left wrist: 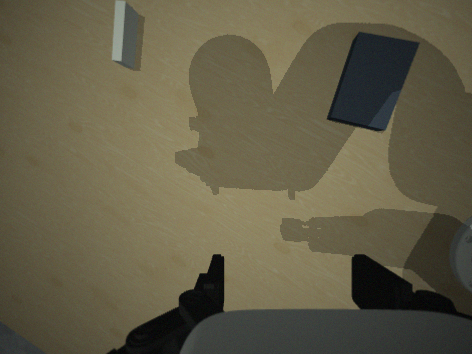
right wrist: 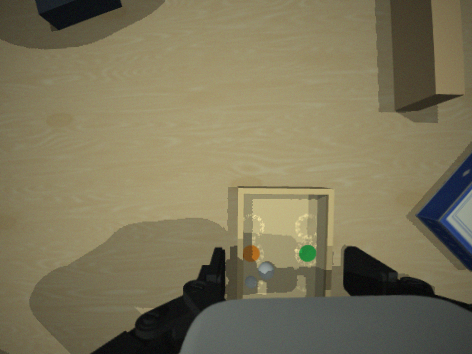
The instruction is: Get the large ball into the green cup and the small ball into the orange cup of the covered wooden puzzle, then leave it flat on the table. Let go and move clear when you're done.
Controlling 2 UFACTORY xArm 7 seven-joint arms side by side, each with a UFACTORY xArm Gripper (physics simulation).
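Places are measured from the left arm's base along level axes (x ahead, y left, z up), in centimetres.
Pixels of known places: left gripper, between the fingertips: (left wrist: 287,276); right gripper, between the fingertips: (right wrist: 284,267).
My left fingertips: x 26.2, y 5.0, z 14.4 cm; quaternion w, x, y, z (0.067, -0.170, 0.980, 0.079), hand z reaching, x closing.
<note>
For each thing: its middle in the pictures, then the offset to it from my left fingertips. "pt": a spot on its surface instead.
- covered wooden puzzle, middle of its body: (right wrist: 281,256) dx +7.6, dy -45.1, dz -13.3 cm
- orange cup, a spot on its surface: (right wrist: 251,253) pt dx +5.4, dy -44.0, dz -12.5 cm
- green cup, a spot on its surface: (right wrist: 307,253) pt dx +9.4, dy -44.9, dz -12.5 cm
- large ball, middle of its body: (right wrist: 266,270) dx +6.2, dy -46.0, dz -13.5 cm
- small ball, middle of its body: (right wrist: 250,282) dx +4.8, dy -46.8, dz -13.8 cm
- dark box, middle of its body: (left wrist: 369,84) dx -3.9, dy -17.7, dz -13.5 cm
- pale block, middle of its body: (left wrist: 125,36) dx +26.5, dy -15.0, dz -13.2 cm
- brown block, middle of its body: (right wrist: 423,34) dx +21.9, dy -31.0, dz -12.7 cm
- blue card box, a spot on its surface: (right wrist: 452,212) pt dx +20.6, dy -44.5, dz -12.3 cm
The covered wooden puzzle (right wrist: 330,220) lies between the open fingers of my right gripper (right wrist: 284,267), with gaps on both sides; its near end is hidden behind the gripper body. Inside, the orange cup (right wrist: 251,253) is at the left and the green cup (right wrist: 307,253) at the right. The large ball (right wrist: 266,270), grey and shiny, lies below and right of the orange cup, outside both cups. The small ball (right wrist: 251,282) lies below the orange cup, near the left wall, outside both cups. My left gripper (left wrist: 287,276) is open and empty above the table, away from the puzzle.
In the left wrist view, a dark box (left wrist: 372,82) lies at the upper right and a pale block (left wrist: 124,35) at the upper left. In the right wrist view, a brown block (right wrist: 425,50) stands at the upper right, a blue card box (right wrist: 452,212) at the right edge, and a dark box (right wrist: 80,12) at the upper left.
</note>
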